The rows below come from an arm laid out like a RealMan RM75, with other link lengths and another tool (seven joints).
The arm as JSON. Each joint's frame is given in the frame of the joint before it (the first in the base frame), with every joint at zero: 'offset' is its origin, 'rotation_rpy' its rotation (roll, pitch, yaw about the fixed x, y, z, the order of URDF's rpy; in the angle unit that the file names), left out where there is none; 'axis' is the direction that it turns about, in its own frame. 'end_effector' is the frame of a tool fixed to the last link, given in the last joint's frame.
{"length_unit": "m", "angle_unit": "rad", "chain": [
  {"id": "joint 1", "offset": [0.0, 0.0, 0.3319], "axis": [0.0, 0.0, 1.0]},
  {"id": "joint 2", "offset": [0.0, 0.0, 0.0], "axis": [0.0, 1.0, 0.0]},
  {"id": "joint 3", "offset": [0.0, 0.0, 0.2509], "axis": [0.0, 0.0, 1.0]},
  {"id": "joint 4", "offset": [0.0, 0.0, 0.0], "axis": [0.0, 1.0, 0.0]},
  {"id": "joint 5", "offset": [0.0, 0.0, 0.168], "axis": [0.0, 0.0, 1.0]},
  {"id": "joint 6", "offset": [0.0, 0.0, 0.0], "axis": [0.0, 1.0, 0.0]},
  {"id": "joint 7", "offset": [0.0, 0.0, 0.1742], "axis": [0.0, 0.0, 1.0]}
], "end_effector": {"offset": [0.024, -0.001, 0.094], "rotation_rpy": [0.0, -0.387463, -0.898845]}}
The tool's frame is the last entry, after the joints.
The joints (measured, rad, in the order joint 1, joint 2, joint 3, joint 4, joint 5, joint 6, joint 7), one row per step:
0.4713, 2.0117, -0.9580, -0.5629, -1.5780, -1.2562, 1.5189
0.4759, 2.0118, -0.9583, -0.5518, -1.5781, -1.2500, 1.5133
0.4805, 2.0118, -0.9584, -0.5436, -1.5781, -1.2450, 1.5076
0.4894, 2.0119, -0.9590, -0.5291, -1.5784, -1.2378, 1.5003
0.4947, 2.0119, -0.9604, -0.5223, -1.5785, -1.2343, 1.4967
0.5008, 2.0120, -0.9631, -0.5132, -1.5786, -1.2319, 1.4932
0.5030, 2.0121, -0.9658, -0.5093, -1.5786, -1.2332, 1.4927
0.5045, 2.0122, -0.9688, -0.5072, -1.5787, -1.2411, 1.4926
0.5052, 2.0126, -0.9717, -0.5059, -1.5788, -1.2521, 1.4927
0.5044, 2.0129, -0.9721, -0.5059, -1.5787, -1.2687, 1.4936
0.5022, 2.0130, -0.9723, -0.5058, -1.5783, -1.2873, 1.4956
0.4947, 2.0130, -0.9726, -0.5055, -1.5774, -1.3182, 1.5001
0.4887, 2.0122, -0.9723, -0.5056, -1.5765, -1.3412, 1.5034
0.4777, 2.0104, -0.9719, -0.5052, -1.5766, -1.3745, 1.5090
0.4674, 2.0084, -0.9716, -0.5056, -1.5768, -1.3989, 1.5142
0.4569, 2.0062, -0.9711, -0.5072, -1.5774, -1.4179, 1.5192
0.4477, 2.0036, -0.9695, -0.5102, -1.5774, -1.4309, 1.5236
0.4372, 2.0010, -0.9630, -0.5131, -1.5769, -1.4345, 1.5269
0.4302, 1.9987, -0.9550, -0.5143, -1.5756, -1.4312, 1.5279
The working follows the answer.
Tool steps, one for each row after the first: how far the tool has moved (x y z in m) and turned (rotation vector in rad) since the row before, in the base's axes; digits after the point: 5 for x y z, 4 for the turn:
0.00096, 0.00048, -0.00168, -0.0013, -0.0025, -0.0035
0.00038, 0.00075, -0.00116, 0.0000, -0.0030, -0.0005
0.00001, 0.00100, -0.00232, -0.0025, -0.0033, -0.0009
-0.00041, 0.00054, -0.00130, -0.0019, -0.0022, 0.0012
-0.00071, -0.00008, -0.00204, -0.0050, -0.0014, 0.0015
-0.00068, -0.00082, -0.00130, -0.0050, 0.0006, 0.0017
-0.00198, -0.00190, -0.00131, -0.0080, 0.0035, 0.0064
-0.00248, -0.00254, -0.00135, -0.0094, 0.0052, 0.0080
-0.00317, -0.00318, -0.00070, -0.0099, 0.0094, 0.0094
-0.00302, -0.00379, -0.00056, -0.0110, 0.0112, 0.0083
-0.00355, -0.00715, -0.00068, -0.0186, 0.0193, 0.0089
-0.00231, -0.00514, 0.00009, -0.0127, 0.0140, 0.0062
-0.00207, -0.00816, 0.00024, -0.0195, 0.0192, 0.0059
-0.00062, -0.00631, 0.00061, -0.0141, 0.0137, 0.0017
0.00047, -0.00520, 0.00091, -0.0105, 0.0099, -0.0010
0.00107, -0.00328, 0.00157, -0.0048, 0.0064, -0.0026
0.00330, -0.00078, 0.00259, 0.0050, 0.0030, -0.0113
0.00347, 0.00136, 0.00271, 0.0103, 0.0002, -0.0125

Tool pose at each row, in the base's axes (x y z in m, rotation vector in rad; rounded; the steps above come from the unrounded poses):
0.22299, 0.38174, -0.00149, -2.3275, -0.3512, 0.9046
0.22396, 0.38222, -0.00318, -2.3299, -0.3476, 0.9005
0.22434, 0.38297, -0.00434, -2.3315, -0.3482, 0.8969
0.22434, 0.38396, -0.00666, -2.3355, -0.3475, 0.8937
0.22393, 0.38451, -0.00795, -2.3385, -0.3492, 0.8924
0.22322, 0.38443, -0.00999, -2.3438, -0.3498, 0.8935
0.22254, 0.38362, -0.01129, -2.3481, -0.3497, 0.8968
0.22056, 0.38172, -0.01260, -2.3537, -0.3531, 0.9068
0.21809, 0.37918, -0.01395, -2.3597, -0.3571, 0.9201
0.21491, 0.37599, -0.01465, -2.3638, -0.3610, 0.9391
0.21190, 0.37220, -0.01521, -2.3678, -0.3624, 0.9601
0.20834, 0.36505, -0.01589, -2.3739, -0.3583, 0.9939
0.20603, 0.35992, -0.01580, -2.3773, -0.3554, 1.0180
0.20396, 0.35175, -0.01556, -2.3835, -0.3471, 1.0508
0.20334, 0.34545, -0.01495, -2.3877, -0.3380, 1.0733
0.20382, 0.34025, -0.01404, -2.3907, -0.3285, 1.0887
0.20489, 0.33697, -0.01247, -2.3907, -0.3209, 1.0969
0.20819, 0.33619, -0.00987, -2.3835, -0.3084, 1.0933
0.21166, 0.33754, -0.00716, -2.3731, -0.2981, 1.0837

